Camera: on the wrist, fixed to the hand. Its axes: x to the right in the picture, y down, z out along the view.
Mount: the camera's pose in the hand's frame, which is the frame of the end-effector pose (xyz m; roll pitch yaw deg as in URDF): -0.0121 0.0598 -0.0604 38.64 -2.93 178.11
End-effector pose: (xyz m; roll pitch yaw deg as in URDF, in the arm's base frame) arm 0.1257 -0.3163 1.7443 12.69 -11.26 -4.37
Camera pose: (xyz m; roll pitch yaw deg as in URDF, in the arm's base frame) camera 0.1282 -0.2447 1.6970 25.70 7.98 174.42
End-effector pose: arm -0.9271 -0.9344 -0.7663 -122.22 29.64 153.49
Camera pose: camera -0.8725 -0.8689 -0.7763 161.59 -26.47 -28.15
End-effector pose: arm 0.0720 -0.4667 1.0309 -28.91 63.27 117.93
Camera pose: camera 0.0883 -0.5469 1.0049 73.99 -64.75 -69.28
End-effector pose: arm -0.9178 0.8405 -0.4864 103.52 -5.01 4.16
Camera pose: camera -0.9394 0.8838 -0.4155 -64.67 3.85 -172.54
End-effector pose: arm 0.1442 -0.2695 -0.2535 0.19 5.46 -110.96
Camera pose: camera 0.2066 -0.2744 -0.3123 38.63 -8.39 67.14
